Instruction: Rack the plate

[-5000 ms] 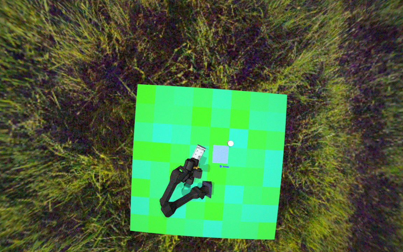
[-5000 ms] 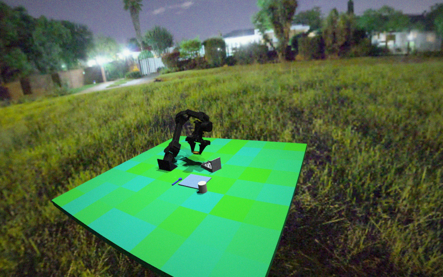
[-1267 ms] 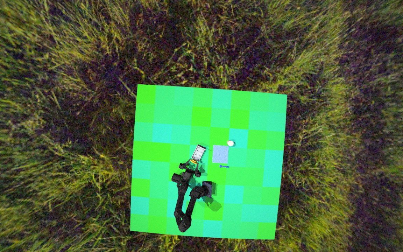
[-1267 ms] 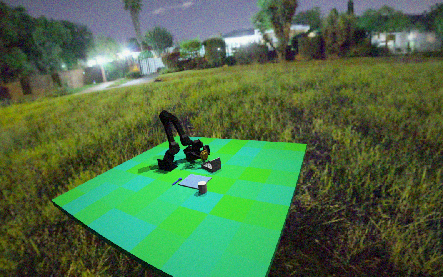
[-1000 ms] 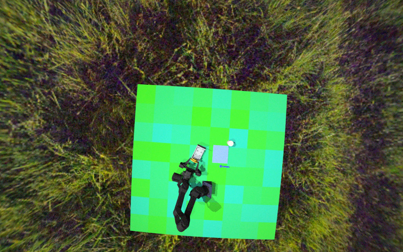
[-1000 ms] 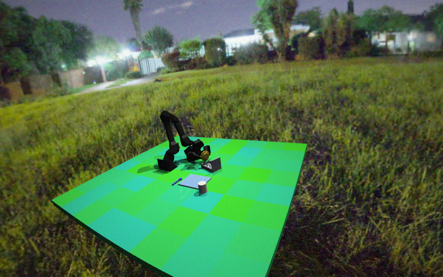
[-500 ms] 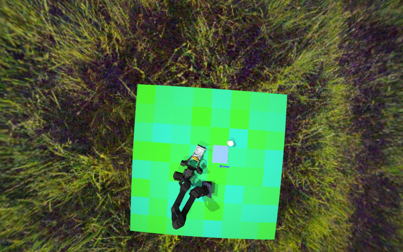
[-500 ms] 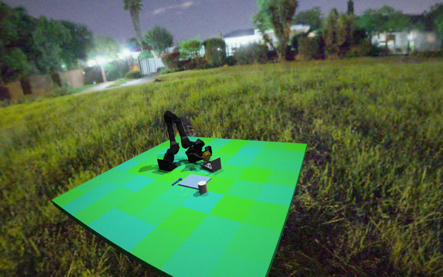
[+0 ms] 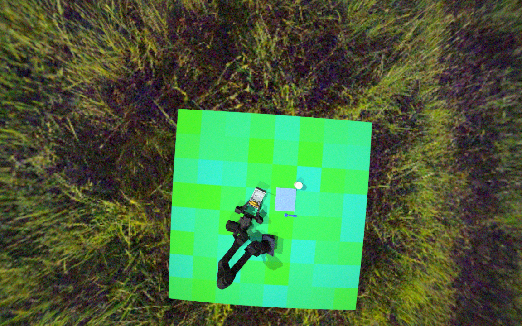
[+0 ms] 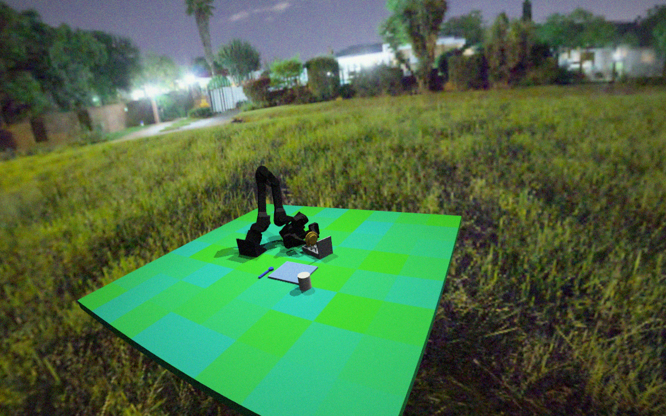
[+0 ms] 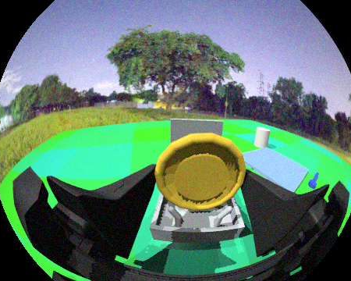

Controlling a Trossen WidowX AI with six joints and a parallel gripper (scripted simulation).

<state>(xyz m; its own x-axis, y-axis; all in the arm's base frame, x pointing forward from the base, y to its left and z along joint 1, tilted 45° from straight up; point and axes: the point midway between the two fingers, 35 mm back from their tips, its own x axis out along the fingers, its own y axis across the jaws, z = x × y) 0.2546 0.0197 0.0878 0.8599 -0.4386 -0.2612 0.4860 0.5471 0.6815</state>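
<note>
Right now the yellow plate is 10 mm behind my gripper tip. Round my gripper tip: blue spoon (110 mm behind, 220 mm to the right, 50 mm below); pale blue mat (10 mm behind, 200 mm to the right, 50 mm below); grey dish rack (20 mm ahead, 10 mm to the right, 30 mm below).
</note>
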